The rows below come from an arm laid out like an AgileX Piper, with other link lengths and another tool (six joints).
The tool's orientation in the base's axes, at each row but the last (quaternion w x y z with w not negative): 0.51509, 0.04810, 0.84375, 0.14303; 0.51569, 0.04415, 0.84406, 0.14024; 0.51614, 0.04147, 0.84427, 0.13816; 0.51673, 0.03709, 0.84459, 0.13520; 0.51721, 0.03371, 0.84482, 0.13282; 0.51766, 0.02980, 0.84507, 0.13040; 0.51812, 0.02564, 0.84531, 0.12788; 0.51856, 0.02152, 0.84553, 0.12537; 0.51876, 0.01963, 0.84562, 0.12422; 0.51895, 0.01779, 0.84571, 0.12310; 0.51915, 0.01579, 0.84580, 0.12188
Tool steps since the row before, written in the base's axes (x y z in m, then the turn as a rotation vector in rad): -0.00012, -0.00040, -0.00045, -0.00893, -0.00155, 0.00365; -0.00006, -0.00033, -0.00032, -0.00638, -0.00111, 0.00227; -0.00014, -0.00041, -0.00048, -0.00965, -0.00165, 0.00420; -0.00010, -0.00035, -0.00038, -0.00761, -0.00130, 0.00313; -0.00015, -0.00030, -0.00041, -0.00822, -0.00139, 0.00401; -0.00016, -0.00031, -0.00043, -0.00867, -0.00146, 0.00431; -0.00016, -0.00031, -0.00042, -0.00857, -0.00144, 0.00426; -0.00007, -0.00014, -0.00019, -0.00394, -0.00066, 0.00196; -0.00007, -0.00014, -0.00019, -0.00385, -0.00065, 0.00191; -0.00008, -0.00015, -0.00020, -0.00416, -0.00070, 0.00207; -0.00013, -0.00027, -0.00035, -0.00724, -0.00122, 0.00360
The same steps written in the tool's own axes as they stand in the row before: 0.00035, -0.00050, 0.00001, 0.00067, 0.00017, -0.00975; 0.00023, -0.00040, 0.00002, 0.00077, 0.00003, -0.00682; 0.00039, -0.00052, 0.00000, 0.00051, 0.00028, -0.01064; 0.00030, -0.00043, 0.00001, 0.00056, 0.00017, -0.00831; 0.00037, -0.00038, -0.00001, 0.00006, 0.00036, -0.00924; 0.00039, -0.00039, -0.00002, 0.00000, 0.00041, -0.00978; 0.00038, -0.00039, -0.00002, 0.00000, 0.00041, -0.00967; 0.00017, -0.00017, -0.00001, 0.00000, 0.00019, -0.00445; 0.00018, -0.00017, -0.00001, 0.00000, 0.00018, -0.00434; 0.00019, -0.00018, -0.00001, 0.00000, 0.00020, -0.00469; 0.00032, -0.00033, -0.00001, 0.00000, 0.00034, -0.00817
